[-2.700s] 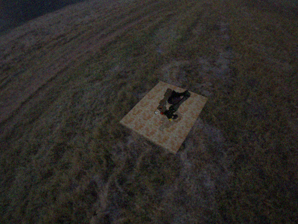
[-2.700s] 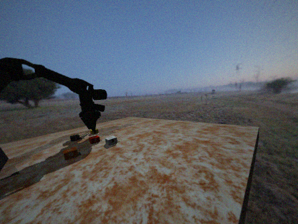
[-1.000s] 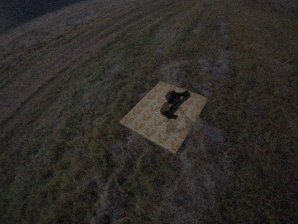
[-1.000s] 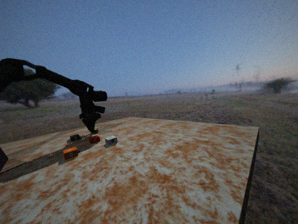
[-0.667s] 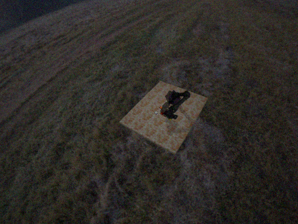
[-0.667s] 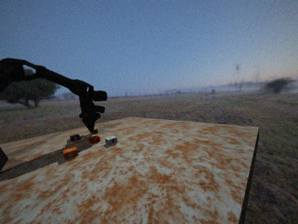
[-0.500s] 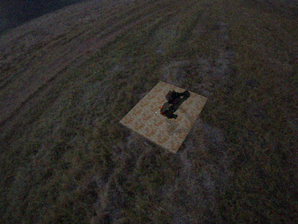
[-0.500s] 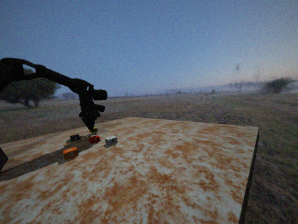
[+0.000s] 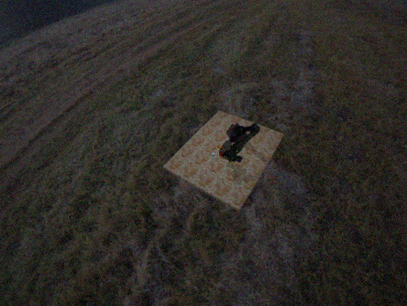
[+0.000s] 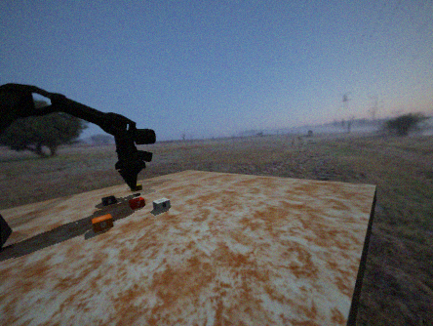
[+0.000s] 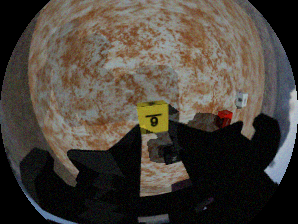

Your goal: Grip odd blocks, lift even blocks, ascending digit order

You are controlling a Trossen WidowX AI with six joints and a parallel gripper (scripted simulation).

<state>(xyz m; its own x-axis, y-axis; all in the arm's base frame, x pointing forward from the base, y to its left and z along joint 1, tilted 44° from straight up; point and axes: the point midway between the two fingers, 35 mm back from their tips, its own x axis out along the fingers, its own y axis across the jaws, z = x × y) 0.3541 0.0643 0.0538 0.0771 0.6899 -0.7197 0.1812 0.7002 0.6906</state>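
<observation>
Right now the red block is 15 cm to the right of my gripper tip, 5 cm behind it and 1 cm below it. The rest, counted from my gripper tip: white block (23 cm to the right, 3 cm behind, 1 cm below); dark block (8 cm behind, 2 cm to the right, 1 cm below); yellow block (1 cm ahead).
</observation>
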